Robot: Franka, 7 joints.
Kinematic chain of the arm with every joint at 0, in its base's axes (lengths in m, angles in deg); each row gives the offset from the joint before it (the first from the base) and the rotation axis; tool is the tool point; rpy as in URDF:
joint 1: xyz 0 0 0.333 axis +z
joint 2: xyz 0 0 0 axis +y
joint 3: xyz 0 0 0.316 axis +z
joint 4: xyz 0.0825 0 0 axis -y
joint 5: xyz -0.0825 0 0.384 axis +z
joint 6: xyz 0 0 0 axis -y
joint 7: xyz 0.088 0 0 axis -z
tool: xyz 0 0 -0.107 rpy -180 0 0
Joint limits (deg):
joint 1: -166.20..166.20
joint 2: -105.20..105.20
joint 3: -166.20..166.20
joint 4: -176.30..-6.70
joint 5: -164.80..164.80
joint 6: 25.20..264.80
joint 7: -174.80..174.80
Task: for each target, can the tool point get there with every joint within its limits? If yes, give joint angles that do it. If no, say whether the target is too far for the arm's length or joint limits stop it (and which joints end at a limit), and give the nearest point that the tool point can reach.
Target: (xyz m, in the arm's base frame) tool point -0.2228 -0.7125 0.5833
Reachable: yes | joints -125.21 81.84 134.31 -50.11 23.79 218.76 -32.62
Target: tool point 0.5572 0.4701 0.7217
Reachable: yes | joints -124.85 -52.14 103.19 -33.59 -46.82 191.98 66.28
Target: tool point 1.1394 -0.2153 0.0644
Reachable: no: too far | nearest point 0.8212 -0.1552 0.1394 | short by 0.332 m
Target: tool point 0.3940 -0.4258 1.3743
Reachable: no: too far | nearest point 0.2836 -0.3065 1.0824 | short by 0.334 m
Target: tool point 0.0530 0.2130 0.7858
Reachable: yes | joints -21.38 58.79 134.75 -113.44 73.92 43.80 139.26
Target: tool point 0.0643 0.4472 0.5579
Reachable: yes | joints -20.72 -59.26 82.92 -135.24 41.25 246.74 -73.85
